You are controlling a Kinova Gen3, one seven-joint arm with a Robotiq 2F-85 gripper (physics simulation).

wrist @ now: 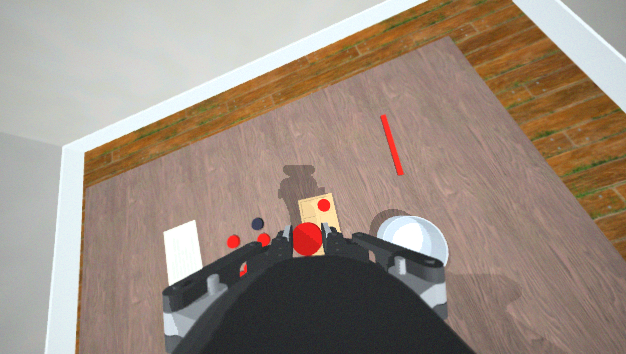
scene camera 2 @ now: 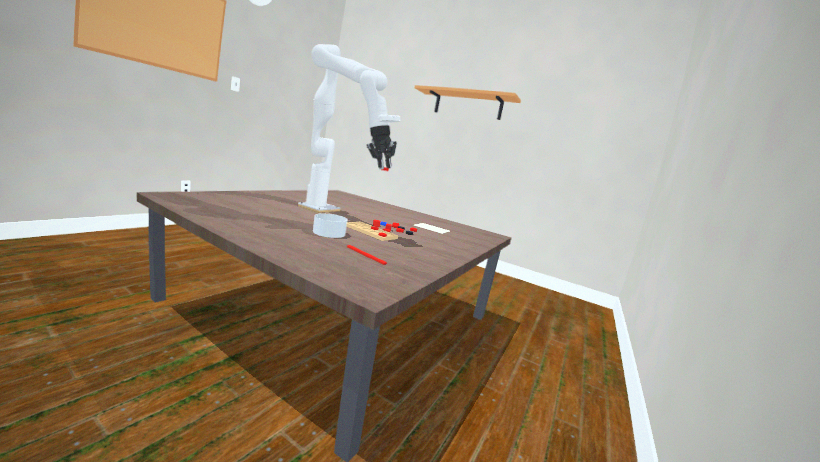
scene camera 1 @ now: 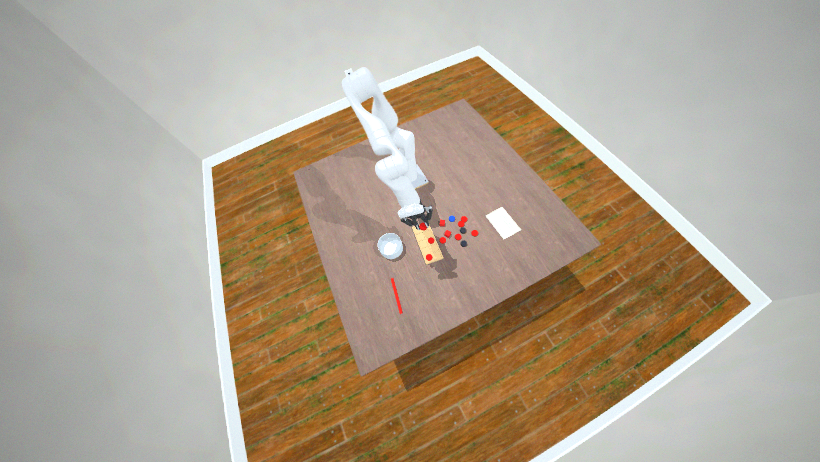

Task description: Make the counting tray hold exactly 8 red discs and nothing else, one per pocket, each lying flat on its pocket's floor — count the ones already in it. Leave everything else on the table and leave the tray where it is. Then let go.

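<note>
My gripper [scene camera 1: 422, 224] [scene camera 2: 385, 167] [wrist: 307, 233] is shut on a red disc [scene camera 1: 422, 227] [scene camera 2: 386, 169] [wrist: 307, 240], held high above the table. The tan counting tray [scene camera 1: 436, 250] [scene camera 2: 361, 226] [wrist: 308, 207] lies below. One red disc [scene camera 1: 429, 257] [scene camera 2: 382, 234] [wrist: 324, 205] is in its end pocket away from the robot base. Another red disc [scene camera 1: 430, 240] shows farther up the tray. The gripper hides part of the tray in the wrist view. Loose red discs [scene camera 1: 474, 233] [wrist: 233, 241] [scene camera 1: 457, 237] lie beside it; whether each lies flat is too small to tell.
A blue disc [scene camera 1: 451, 218], dark discs [scene camera 1: 463, 243] [wrist: 257, 223] [scene camera 1: 463, 230] and blocky red pieces [scene camera 1: 447, 234] [scene camera 1: 442, 223] are among the loose discs. A pale bowl [scene camera 1: 390, 247] [scene camera 2: 329, 226] stands across the tray. A red stick [scene camera 1: 396, 296] [scene camera 2: 366, 254] [wrist: 392, 145] and white sheet [scene camera 1: 503, 222] [wrist: 183, 250] lie farther out.
</note>
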